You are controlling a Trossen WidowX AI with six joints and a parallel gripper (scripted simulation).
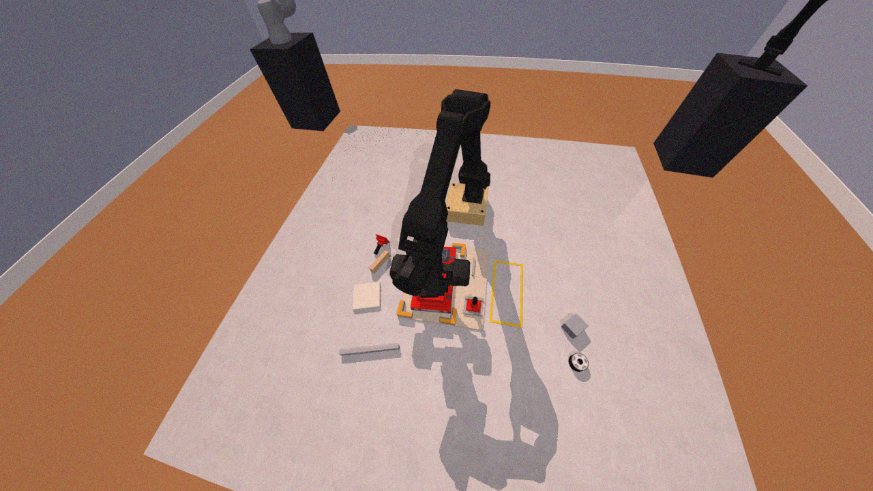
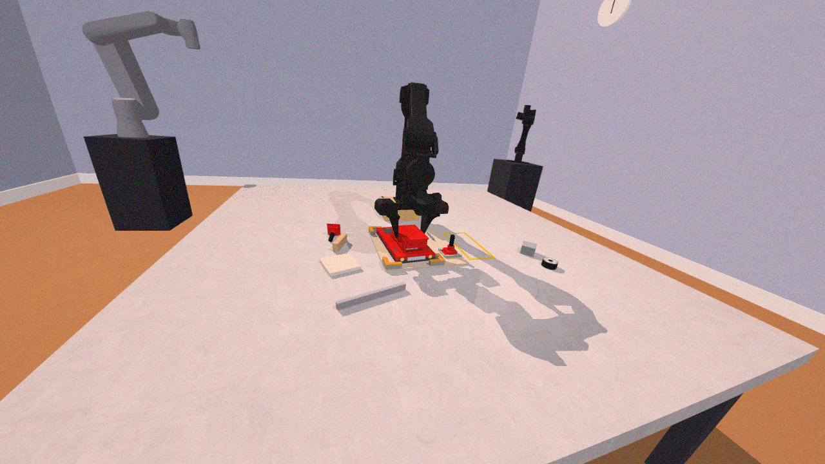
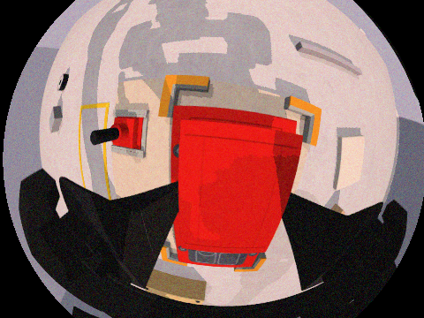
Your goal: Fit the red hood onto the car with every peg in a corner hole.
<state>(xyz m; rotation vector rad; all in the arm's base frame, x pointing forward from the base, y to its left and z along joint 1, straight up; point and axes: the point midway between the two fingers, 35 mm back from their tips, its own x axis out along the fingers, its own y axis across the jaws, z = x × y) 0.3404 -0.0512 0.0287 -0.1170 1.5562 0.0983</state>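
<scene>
Right now my gripper tip is 1 cm below the red hood. The rest, counted from my gripper tip: tan tile (6 cm ahead, 18 cm to the right, 4 cm below); wooden block (5 cm behind, 18 cm to the right, 4 cm below); grey engine block (1 cm to the left, 3 cm below).
</scene>
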